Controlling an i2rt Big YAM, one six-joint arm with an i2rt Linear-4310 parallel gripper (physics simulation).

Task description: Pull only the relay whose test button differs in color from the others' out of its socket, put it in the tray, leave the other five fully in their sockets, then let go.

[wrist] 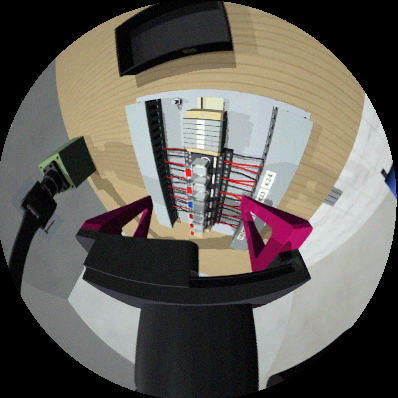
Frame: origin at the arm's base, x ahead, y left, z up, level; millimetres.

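Seen in the pictures: gripper, fingertip midpoint: [196,200]; arm's base at its link origin: [56,176].
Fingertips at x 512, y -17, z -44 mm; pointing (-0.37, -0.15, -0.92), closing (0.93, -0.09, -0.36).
Pixels of each thing's top centre, then the offset from my fingertips to it. "spot": a spot on its surface instead.
- top red button at its top centre: [187,172] 23 mm back, 9 mm left, 33 mm down
- blue test button at its top centre: [189,204] 28 mm back, 49 mm right, 33 mm down
- black tray at a spot on its surface: [227,27] spot: 25 mm ahead, 186 mm left, 68 mm down
- grey panel at its top centre: [206,184] 20 mm back, 53 mm right, 92 mm down
- beige terminal block at its top centre: [200,131] 12 mm back, 53 mm left, 56 mm down
- left wire duct at its top centre: [151,183] 121 mm back, 45 mm right, 60 mm down
- right wire duct at its top centre: [259,211] 80 mm ahead, 61 mm right, 60 mm down
A column of clear-topped relays stands in sockets at the middle of the panel in the wrist view. Several test buttons along its left side are red, such as the top red button [188,172]. One blue test button [190,204] is third from the terminal-block end; its relay [199,208] stands in the column. My gripper [196,200] is open and empty, its magenta fingers wide apart on either side of the column and above it. The black tray [227,27] lies beyond the panel at the top, partly cut off by the view's edge. Socket details are too small to tell.
The grey panel [245,107] carries a beige terminal block [202,132], red and black wires, a left wire duct [142,135] and a right wire duct [287,145] with labels. A green box-shaped camera [75,162] on a black arm stands at the left.
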